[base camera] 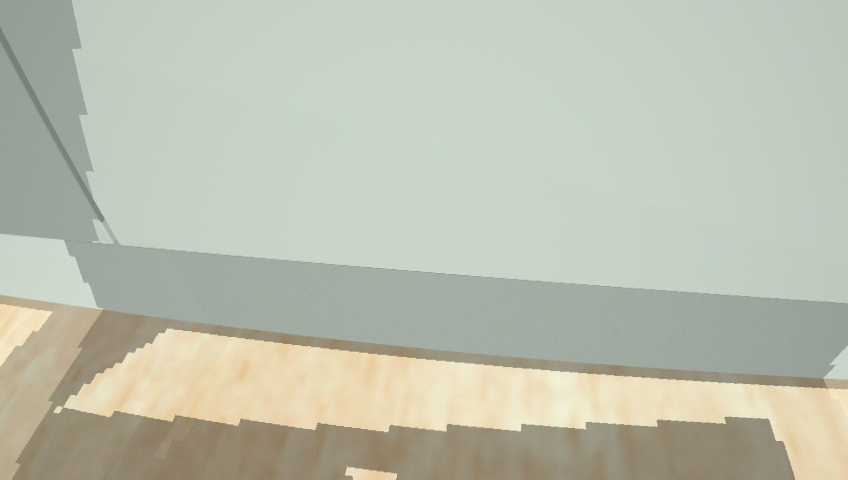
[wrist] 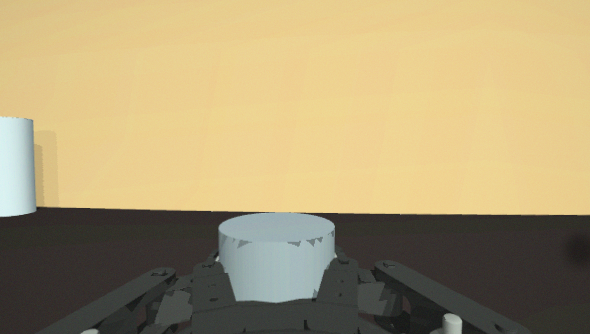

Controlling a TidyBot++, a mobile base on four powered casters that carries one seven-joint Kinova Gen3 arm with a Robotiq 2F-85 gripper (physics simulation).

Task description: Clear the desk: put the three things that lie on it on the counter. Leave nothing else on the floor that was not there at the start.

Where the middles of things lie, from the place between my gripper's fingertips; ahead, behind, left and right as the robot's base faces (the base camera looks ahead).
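With the pale blue-grey cylinder [wrist: 274,257], my hand is 10 mm above it and 30 mm past it at the moment.
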